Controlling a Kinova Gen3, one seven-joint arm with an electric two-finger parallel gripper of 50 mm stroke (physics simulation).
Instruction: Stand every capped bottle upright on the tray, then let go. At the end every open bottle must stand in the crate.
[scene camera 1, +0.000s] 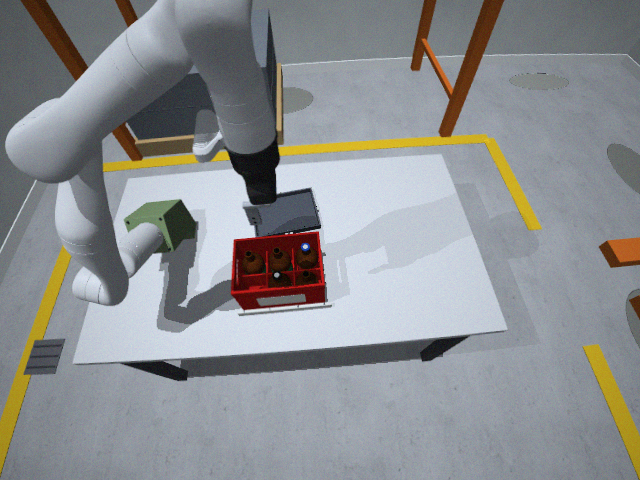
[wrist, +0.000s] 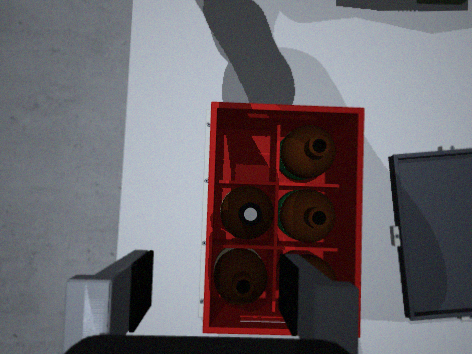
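Where they show: gripper, fingertip midpoint: (scene camera 1: 256, 210) (wrist: 216, 279); arm's base at its link origin: (scene camera 1: 149, 235).
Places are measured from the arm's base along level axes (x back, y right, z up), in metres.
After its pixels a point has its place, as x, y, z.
The red crate (scene camera 1: 241, 299) @[-0.285, 0.222, -0.075] (wrist: 359, 175) @[-0.354, 0.043, -0.022] stands on the table. A bottle with a blue-and-white cap (scene camera 1: 307, 256) @[-0.500, 0.104, -0.071] (wrist: 319, 264) @[-0.469, 0.078, -0.082] stands in its back right compartment, partly behind a finger in the wrist view. A bottle with a white-topped cap (scene camera 1: 278, 279) @[-0.406, 0.188, -0.037] (wrist: 250, 215) @[-0.404, 0.173, -0.034] stands front middle. Open bottles stand back left (scene camera 1: 252, 262) @[-0.322, 0.102, -0.070] (wrist: 305, 155) @[-0.326, 0.099, -0.070], back middle (scene camera 1: 279, 259) @[-0.409, 0.103, -0.070] (wrist: 302, 216) @[-0.406, 0.103, -0.070] and front right (scene camera 1: 306, 278) @[-0.490, 0.195, -0.038] (wrist: 240, 272) @[-0.477, 0.184, -0.061]. The front left compartment is empty. The dark tray (scene camera 1: 294, 208) @[-0.469, -0.187, -0.192] (wrist: 435, 225) @[-0.422, -0.129, -0.193] lies behind the crate, bare. My gripper (scene camera 1: 261, 212) @[-0.416, 0.213, 0.341] (wrist: 216, 279) @[-0.416, 0.213, 0.341] is open and empty, raised above the crate's height.
A green block (scene camera 1: 178, 222) @[-0.067, -0.078, -0.051] stands at the left of the table, beside the arm's base. A thin pale rail (scene camera 1: 284, 310) @[-0.403, 0.237, -0.180] runs along the crate's front. Behind the table are a large dark box (scene camera 1: 170, 111) on a wooden base and orange posts (scene camera 1: 467, 72).
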